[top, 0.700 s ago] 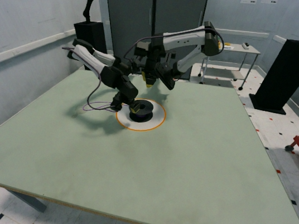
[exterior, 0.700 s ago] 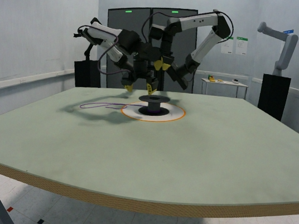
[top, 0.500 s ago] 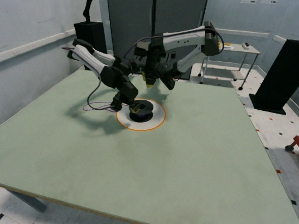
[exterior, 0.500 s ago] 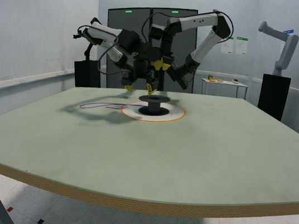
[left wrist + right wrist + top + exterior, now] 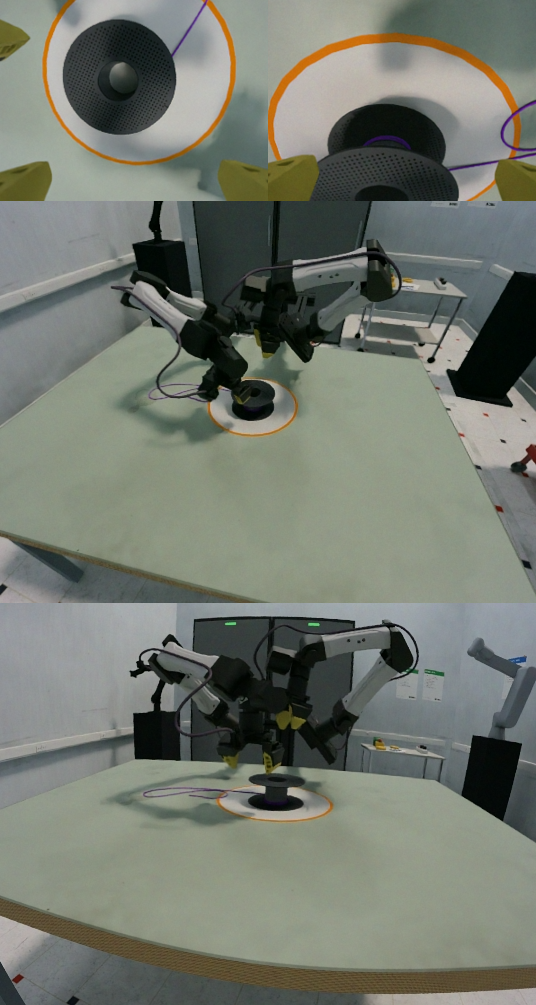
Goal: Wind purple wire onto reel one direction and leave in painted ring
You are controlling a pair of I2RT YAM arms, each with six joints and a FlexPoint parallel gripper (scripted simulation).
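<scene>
The black reel is 100 mm behind my right hand, 80 mm below it and 50 mm to the left of it. Also, from my right hand: orange ring 110 mm below, 110 mm behind, 40 mm to the left.
</scene>
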